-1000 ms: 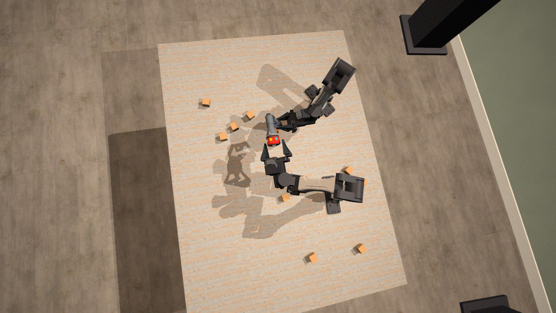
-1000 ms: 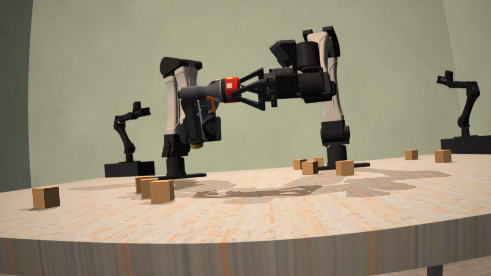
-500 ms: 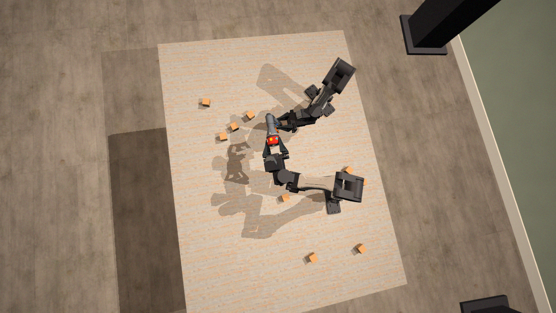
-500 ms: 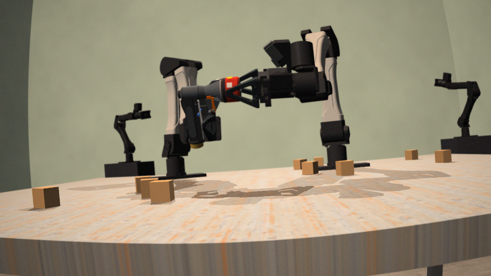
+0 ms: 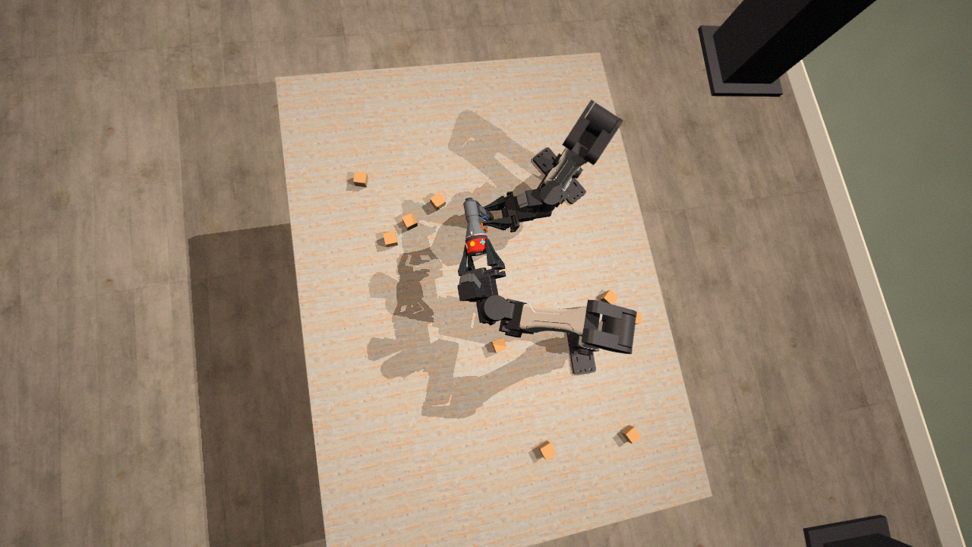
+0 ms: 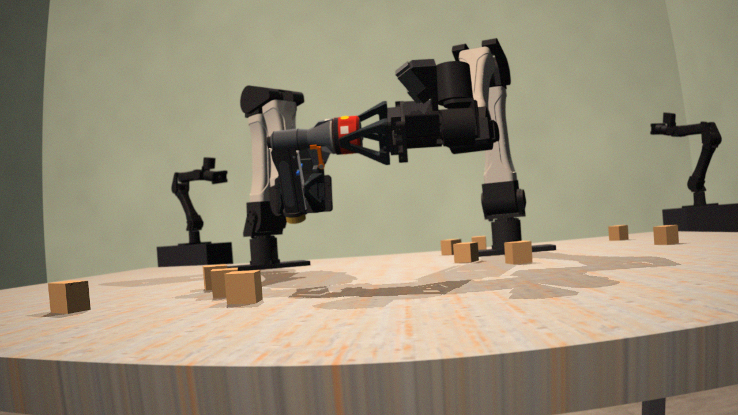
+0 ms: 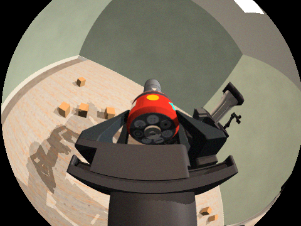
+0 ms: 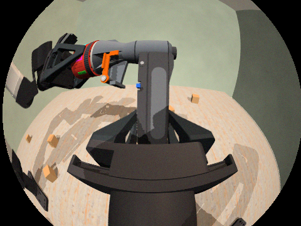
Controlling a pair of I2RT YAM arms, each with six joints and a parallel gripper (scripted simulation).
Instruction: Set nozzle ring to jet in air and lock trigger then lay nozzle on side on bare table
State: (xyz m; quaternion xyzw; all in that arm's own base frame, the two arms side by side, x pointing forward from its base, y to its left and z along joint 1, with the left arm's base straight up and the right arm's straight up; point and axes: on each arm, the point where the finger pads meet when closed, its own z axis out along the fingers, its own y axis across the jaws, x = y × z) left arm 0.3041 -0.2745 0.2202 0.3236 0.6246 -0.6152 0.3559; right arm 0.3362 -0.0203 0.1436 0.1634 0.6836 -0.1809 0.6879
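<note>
Now: the red spray ring right at my left hand. From my left hand the other things lie so: pale trigger: 2 cm behind, 8 cm to the right, 6 cm below.
My right hand is 10 mm short of the pale trigger, 20 mm to the right of it and 20 mm below it. Also, from my right hand: red spray ring 30 mm ahead, 100 mm to the left, 80 mm above.
</note>
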